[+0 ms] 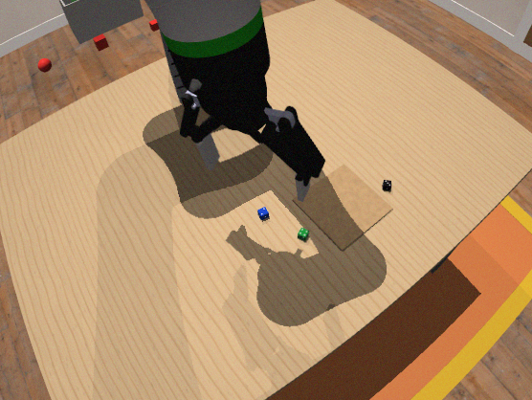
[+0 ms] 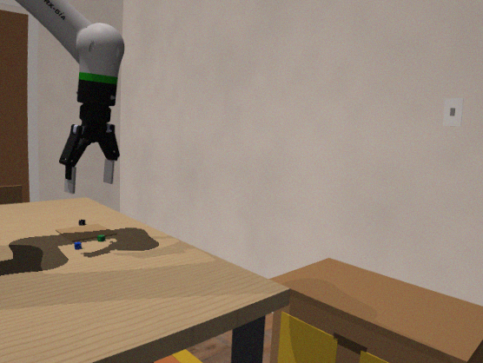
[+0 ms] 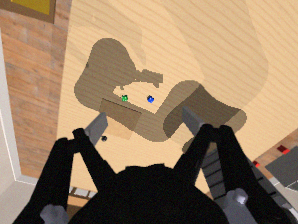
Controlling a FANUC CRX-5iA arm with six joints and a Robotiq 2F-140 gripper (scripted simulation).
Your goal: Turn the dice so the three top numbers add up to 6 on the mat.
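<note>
The blue die is 17 cm below my hand, 3 cm behind it and 2 cm to the left of it. Also, from my hand: green die (17 cm below, 6 cm to the left, 5 cm ahead); then tan mat (17 cm below, 16 cm to the left, 4 cm ahead); then black die (26 cm to the left, 17 cm below, 5 cm ahead).
</note>
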